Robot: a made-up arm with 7 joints. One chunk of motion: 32 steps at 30 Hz.
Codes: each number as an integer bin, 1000 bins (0 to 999) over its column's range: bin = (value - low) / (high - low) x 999, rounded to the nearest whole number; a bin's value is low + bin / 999 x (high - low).
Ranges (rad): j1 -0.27..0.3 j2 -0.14..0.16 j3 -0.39..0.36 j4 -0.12..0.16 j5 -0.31..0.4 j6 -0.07..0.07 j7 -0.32..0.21
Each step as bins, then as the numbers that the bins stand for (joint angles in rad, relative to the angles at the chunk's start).
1 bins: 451 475 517 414 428 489 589
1 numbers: -0.0127 0.0026 -0.0019 -0.0040 -0.0058 -0.0015 -0.0075
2 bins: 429 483 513 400 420 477 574
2 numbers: -0.0252 0.0050 -0.0049 -0.0079 -0.0115 -0.0032 -0.0155
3 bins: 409 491 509 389 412 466 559
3 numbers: -0.0366 0.0074 -0.0079 -0.0110 -0.0172 -0.0047 -0.0234
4 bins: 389 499 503 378 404 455 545
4 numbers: -0.0480 0.0098 -0.0124 -0.0141 -0.0229 -0.0062 -0.0309
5 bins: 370 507 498 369 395 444 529
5 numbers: -0.0589 0.0123 -0.0161 -0.0166 -0.0293 -0.0078 -0.0393
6 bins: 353 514 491 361 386 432 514
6 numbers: -0.0686 0.0144 -0.0214 -0.0188 -0.0357 -0.0095 -0.0473
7 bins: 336 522 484 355 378 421 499
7 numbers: -0.0783 0.0168 -0.0266 -0.0205 -0.0414 -0.0110 -0.0553
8 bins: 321 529 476 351 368 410 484
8 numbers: -0.0868 0.0189 -0.0326 -0.0216 -0.0485 -0.0125 -0.0632
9 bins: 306 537 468 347 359 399 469
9 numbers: -0.0954 0.0213 -0.0386 -0.0227 -0.0549 -0.0141 -0.0712
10 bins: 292 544 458 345 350 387 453
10 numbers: -0.1034 0.0234 -0.0462 -0.0233 -0.0613 -0.0158 -0.0797
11 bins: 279 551 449 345 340 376 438
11 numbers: -0.1108 0.0255 -0.0529 -0.0233 -0.0684 -0.0173 -0.0876
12 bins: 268 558 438 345 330 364 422
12 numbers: -0.1171 0.0276 -0.0612 -0.0233 -0.0755 -0.0190 -0.0961
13 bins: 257 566 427 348 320 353 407
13 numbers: -0.1234 0.0300 -0.0694 -0.0225 -0.0826 -0.0205 -0.1041
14 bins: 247 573 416 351 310 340 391
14 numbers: -0.1291 0.0321 -0.0777 -0.0216 -0.0897 -0.0224 -0.1126
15 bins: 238 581 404 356 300 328 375
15 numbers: -0.1342 0.0345 -0.0867 -0.0202 -0.0968 -0.0240 -0.1211
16 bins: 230 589 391 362 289 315 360
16 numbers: -0.1388 0.0369 -0.0965 -0.0185 -0.1046 -0.0259 -0.1290
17 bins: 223 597 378 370 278 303 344
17 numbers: -0.1428 0.0393 -0.1062 -0.0163 -0.1124 -0.0275 -0.1375
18 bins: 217 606 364 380 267 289 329
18 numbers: -0.1462 0.0420 -0.1167 -0.0135 -0.1202 -0.0295 -0.1455
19 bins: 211 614 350 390 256 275 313
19 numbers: -0.1496 0.0444 -0.1272 -0.0107 -0.1281 -0.0315 -0.1539
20 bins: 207 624 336 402 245 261 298
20 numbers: -0.1519 0.0474 -0.1377 -0.0073 -0.1359 -0.0334 -0.1619
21 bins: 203 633 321 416 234 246 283
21 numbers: -0.1542 0.0501 -0.1490 -0.0034 -0.1437 -0.0355 -0.1699
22 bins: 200 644 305 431 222 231 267
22 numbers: -0.1559 0.0534 -0.1610 0.0008 -0.1522 -0.0376 -0.1783
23 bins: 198 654 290 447 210 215 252
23 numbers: -0.1570 0.0564 -0.1723 0.0053 -0.1608 -0.0399 -0.1863
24 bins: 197 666 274 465 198 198 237
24 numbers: -0.1576 0.0600 -0.1843 0.0103 -0.1693 -0.0423 -0.1943
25 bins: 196 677 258 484 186 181 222
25 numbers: -0.1582 0.0633 -0.1963 0.0157 -0.1778 -0.0446 -0.2022
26 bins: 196 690 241 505 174 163 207
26 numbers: -0.1582 0.0672 -0.2091 0.0215 -0.1863 -0.0472 -0.2102
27 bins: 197 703 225 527 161 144 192
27 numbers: -0.1576 0.0711 -0.2211 0.0277 -0.1956 -0.0498 -0.2181
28 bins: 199 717 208 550 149 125 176
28 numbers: -0.1565 0.0753 -0.2338 0.0342 -0.2041 -0.0525 -0.2266
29 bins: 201 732 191 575 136 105 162
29 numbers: -0.1553 0.0798 -0.2466 0.0412 -0.2133 -0.0553 -0.2341
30 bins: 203 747 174 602 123 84 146
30 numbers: -0.1542 0.0843 -0.2594 0.0487 -0.2226 -0.0582 -0.2425
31 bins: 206 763 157 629 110 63 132
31 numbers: -0.1525 0.0891 -0.2721 0.0563 -0.2318 -0.0612 -0.2500
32 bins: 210 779 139 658 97 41 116
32 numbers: -0.1502 0.0939 -0.2856 0.0644 -0.2411 -0.0643 -0.2585
